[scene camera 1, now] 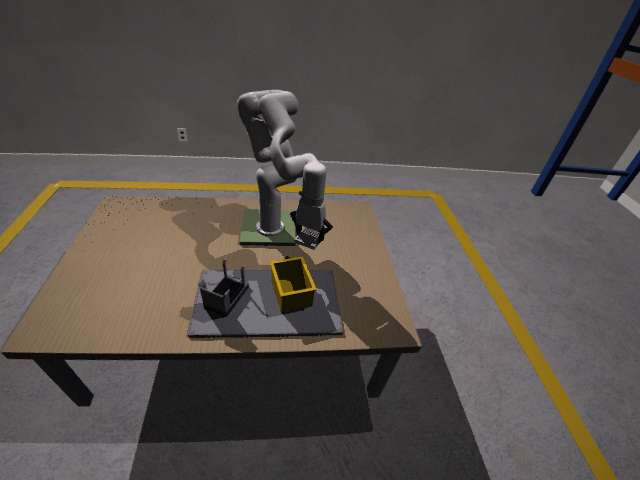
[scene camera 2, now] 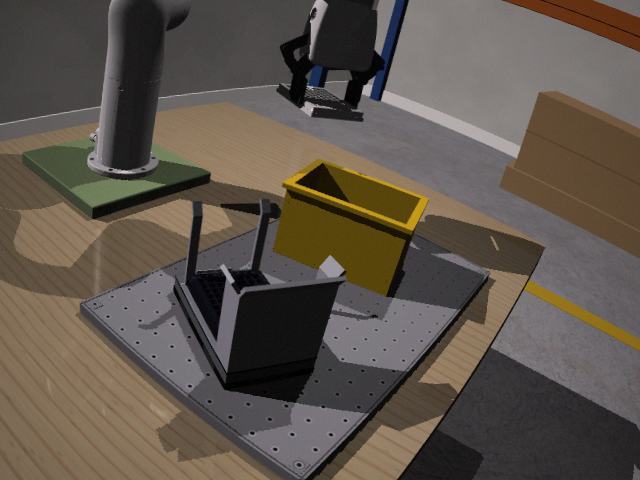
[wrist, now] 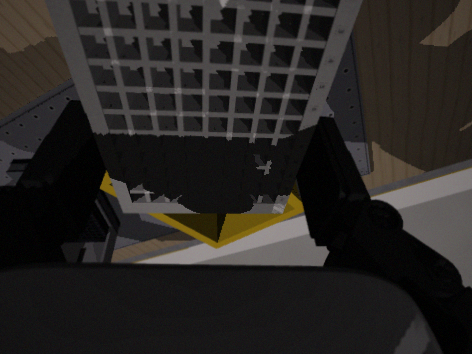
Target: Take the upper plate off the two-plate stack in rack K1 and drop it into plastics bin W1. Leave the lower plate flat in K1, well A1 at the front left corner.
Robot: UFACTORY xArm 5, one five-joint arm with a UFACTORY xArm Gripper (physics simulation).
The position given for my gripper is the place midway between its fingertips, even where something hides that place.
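Note:
I can see my gripper (scene camera 2: 323, 104), and it appears in scene camera 1 (scene camera 1: 309, 237) and in the wrist view (wrist: 205, 137) too. There is also a dark gridded plate (scene camera 2: 207, 290), and I find the plate in the wrist view (wrist: 96, 230) as well.

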